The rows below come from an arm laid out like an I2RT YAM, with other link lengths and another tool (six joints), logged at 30 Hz.
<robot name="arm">
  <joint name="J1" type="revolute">
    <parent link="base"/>
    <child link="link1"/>
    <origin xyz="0 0 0.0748"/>
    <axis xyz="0 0 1"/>
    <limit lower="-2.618" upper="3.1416"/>
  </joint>
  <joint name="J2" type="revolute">
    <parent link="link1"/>
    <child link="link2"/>
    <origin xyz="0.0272 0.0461 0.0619"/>
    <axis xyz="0 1 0"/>
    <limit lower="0" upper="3.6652"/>
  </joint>
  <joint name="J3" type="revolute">
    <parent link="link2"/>
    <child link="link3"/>
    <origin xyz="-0.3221 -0.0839 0"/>
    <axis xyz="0 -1 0"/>
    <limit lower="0" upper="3.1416"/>
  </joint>
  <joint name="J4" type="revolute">
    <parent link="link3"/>
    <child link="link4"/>
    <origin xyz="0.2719 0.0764 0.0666"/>
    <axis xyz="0 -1 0"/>
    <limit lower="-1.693" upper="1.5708"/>
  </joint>
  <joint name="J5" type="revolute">
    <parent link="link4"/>
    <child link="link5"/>
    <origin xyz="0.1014 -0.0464 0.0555"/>
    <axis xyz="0 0 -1"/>
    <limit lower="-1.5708" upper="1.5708"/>
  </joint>
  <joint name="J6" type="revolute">
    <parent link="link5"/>
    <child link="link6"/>
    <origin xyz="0.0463 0 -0.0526"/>
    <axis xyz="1 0 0"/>
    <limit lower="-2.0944" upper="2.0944"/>
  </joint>
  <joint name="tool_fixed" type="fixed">
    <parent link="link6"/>
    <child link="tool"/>
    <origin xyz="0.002 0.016 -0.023" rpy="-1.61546 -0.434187 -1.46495"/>
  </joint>
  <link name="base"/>
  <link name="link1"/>
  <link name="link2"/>
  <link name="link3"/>
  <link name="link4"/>
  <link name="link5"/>
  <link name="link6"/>
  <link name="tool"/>
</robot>
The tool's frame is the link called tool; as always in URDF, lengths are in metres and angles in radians.
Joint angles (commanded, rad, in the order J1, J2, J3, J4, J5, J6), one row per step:
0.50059, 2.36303, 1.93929, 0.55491, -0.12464, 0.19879
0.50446, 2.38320, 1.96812, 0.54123, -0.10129, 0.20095
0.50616, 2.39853, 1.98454, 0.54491, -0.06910, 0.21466
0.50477, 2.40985, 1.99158, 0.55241, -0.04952, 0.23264
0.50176, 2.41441, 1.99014, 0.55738, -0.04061, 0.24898
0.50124, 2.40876, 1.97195, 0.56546, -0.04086, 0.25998
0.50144, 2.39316, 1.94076, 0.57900, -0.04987, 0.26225
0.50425, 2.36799, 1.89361, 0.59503, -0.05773, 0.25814
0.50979, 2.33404, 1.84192, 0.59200, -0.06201, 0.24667
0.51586, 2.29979, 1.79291, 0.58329, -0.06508, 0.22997
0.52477, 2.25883, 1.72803, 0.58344, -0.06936, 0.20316
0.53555, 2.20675, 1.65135, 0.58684, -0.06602, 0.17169
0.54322, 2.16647, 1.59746, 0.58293, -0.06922, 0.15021
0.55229, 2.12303, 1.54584, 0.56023, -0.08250, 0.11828
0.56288, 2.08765, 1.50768, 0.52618, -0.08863, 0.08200
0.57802, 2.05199, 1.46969, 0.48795, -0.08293, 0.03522
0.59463, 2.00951, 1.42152, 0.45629, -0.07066, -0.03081
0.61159, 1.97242, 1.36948, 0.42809, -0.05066, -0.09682
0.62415, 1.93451, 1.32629, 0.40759, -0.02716, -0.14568
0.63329, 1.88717, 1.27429, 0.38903, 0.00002, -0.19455
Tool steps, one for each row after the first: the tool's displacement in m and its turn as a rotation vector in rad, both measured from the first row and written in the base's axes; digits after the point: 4 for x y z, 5 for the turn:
0.0040, 0.0041, -0.0029, 0.00196, 0.00708, -0.01901
0.0076, 0.0060, -0.0051, 0.01921, 0.01262, -0.04743
0.0107, 0.0059, -0.0081, 0.03801, 0.02087, -0.06581
0.0125, 0.0044, -0.0106, 0.05215, 0.03108, -0.07552
0.0109, 0.0034, -0.0132, 0.05893, 0.04090, -0.07450
0.0067, 0.0017, -0.0140, 0.05858, 0.04359, -0.06515
-0.0006, 0.0002, -0.0151, 0.05110, 0.04624, -0.05528
-0.0104, -0.0009, -0.0156, 0.03047, 0.05769, -0.04751
-0.0204, -0.0021, -0.0160, 0.00429, 0.06843, -0.04076
-0.0338, -0.0034, -0.0179, -0.03052, 0.07339, -0.03049
-0.0503, -0.0060, -0.0180, -0.06732, 0.07340, -0.02571
-0.0630, -0.0083, -0.0171, -0.09442, 0.07545, -0.01622
-0.0774, -0.0106, -0.0169, -0.13729, 0.08178, 0.00493
-0.0900, -0.0115, -0.0179, -0.18630, 0.09030, 0.02158
-0.1039, -0.0113, -0.0197, -0.24601, 0.09521, 0.03230
-0.1198, -0.0129, -0.0217, -0.32015, 0.08500, 0.03937
-0.1354, -0.0151, -0.0279, -0.39886, 0.07912, 0.04226
-0.1486, -0.0188, -0.0291, -0.45546, 0.06999, 0.03652
-0.1629, -0.0263, -0.0292, -0.51189, 0.05976, 0.02456

